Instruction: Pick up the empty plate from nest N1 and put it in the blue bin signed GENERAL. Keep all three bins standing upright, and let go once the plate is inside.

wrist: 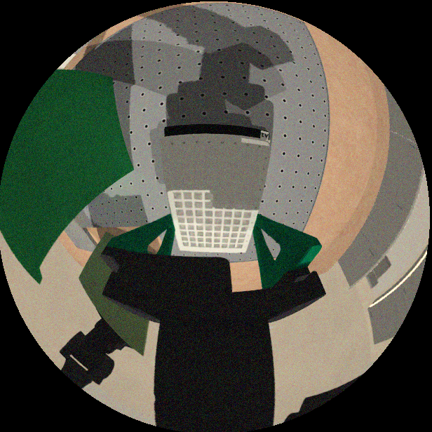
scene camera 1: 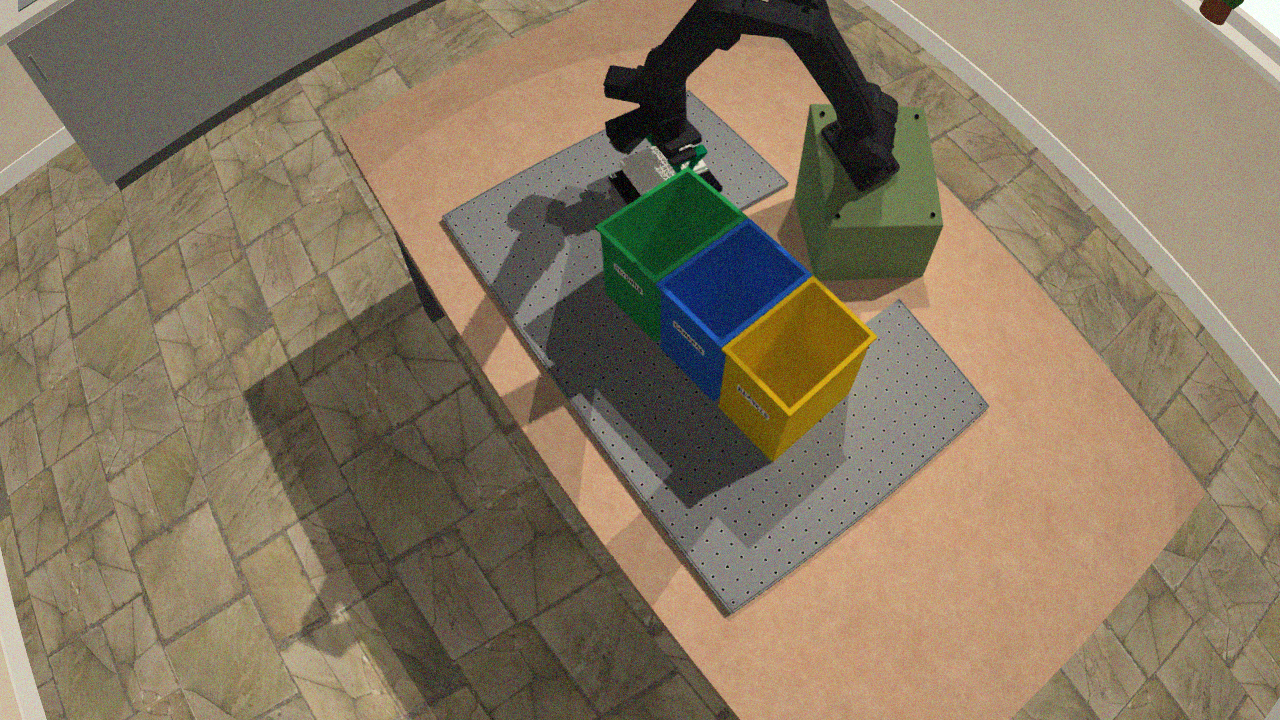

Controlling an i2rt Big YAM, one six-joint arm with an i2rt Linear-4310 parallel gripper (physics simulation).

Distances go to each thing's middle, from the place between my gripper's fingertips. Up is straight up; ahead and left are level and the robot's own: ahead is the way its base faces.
Now: hand 320 mm to the right of the blue bin (scene camera 1: 713,297), 80 mm short of it and 30 mm below it. From my hand the other things lie so: green bin (scene camera 1: 642,243): 190 mm to the left, 110 mm ahead, 30 mm above; then black nest (wrist: 202,127): 50 mm below, 10 mm ahead; then white plate (scene camera 1: 647,169): 20 mm ahead.
